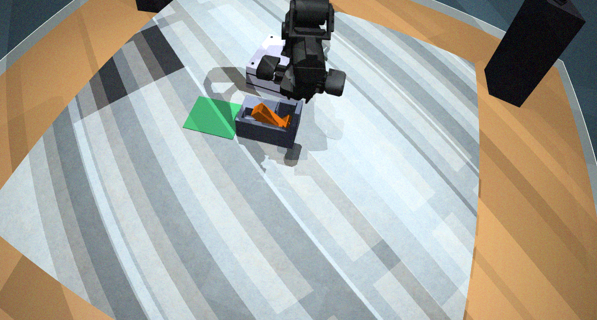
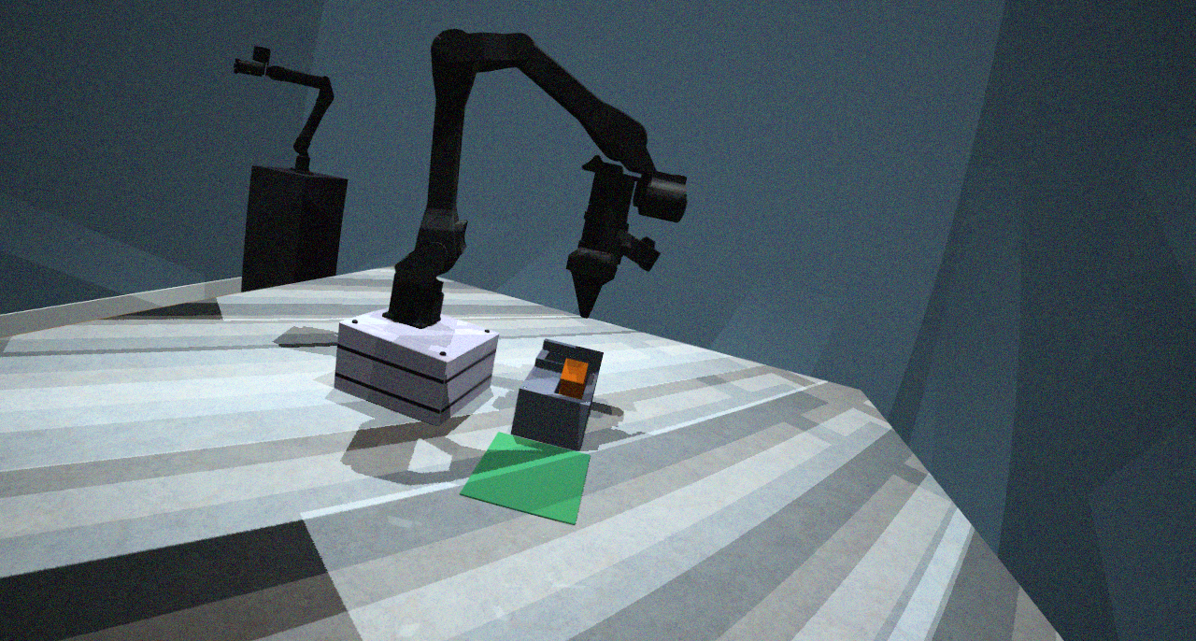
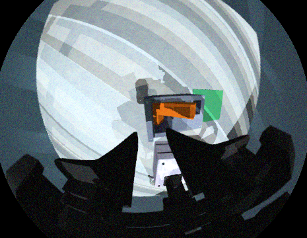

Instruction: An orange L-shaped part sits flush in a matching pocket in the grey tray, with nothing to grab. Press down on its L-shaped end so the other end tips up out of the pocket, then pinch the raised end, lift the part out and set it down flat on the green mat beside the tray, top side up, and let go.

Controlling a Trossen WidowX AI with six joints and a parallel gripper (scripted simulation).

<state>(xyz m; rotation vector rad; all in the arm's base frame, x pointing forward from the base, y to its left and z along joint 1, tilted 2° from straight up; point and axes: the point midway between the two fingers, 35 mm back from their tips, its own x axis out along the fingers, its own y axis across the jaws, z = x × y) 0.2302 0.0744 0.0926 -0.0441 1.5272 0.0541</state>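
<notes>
My gripper tip is 10 cm above the orange L-shaped part and 4 cm to the left of it. From my gripper tip the other things lie so: green mat: 22 cm to the right, 16 cm below, 1 cm ahead.
</notes>
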